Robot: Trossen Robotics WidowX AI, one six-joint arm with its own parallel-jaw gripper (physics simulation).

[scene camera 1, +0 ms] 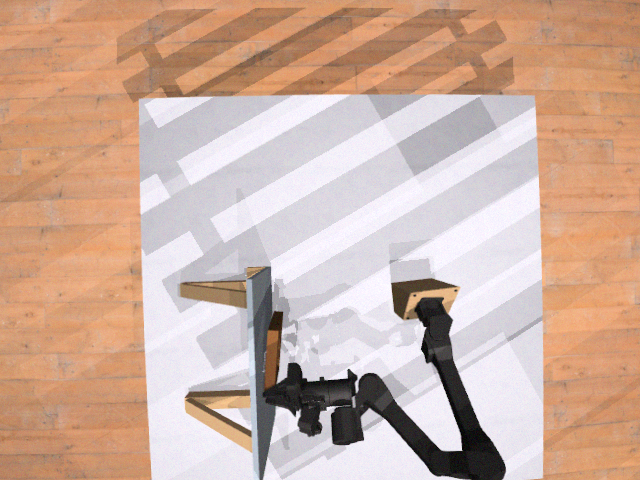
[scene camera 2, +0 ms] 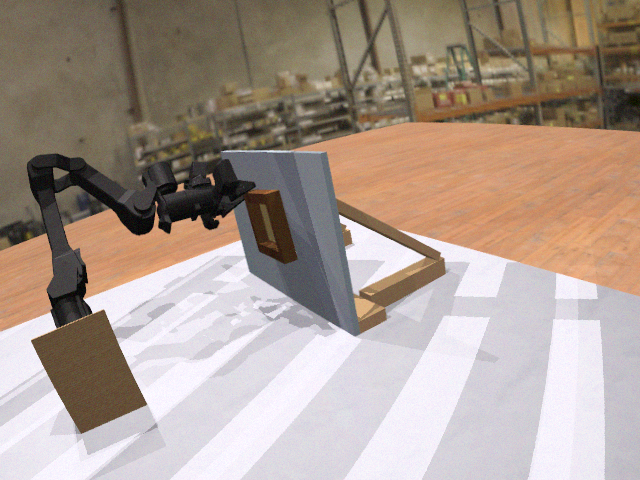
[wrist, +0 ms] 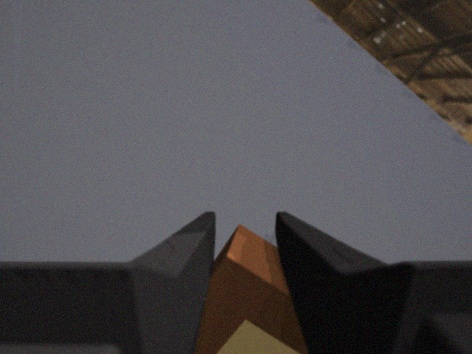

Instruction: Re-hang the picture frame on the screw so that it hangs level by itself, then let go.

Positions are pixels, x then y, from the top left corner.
Scene:
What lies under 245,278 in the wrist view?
A brown picture frame.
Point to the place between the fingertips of the gripper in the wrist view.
At 245,221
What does the gripper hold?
A brown picture frame.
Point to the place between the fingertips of the gripper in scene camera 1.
264,397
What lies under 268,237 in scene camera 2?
A brown picture frame.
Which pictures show the gripper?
Scene camera 1, scene camera 2 and the wrist view: all of them.

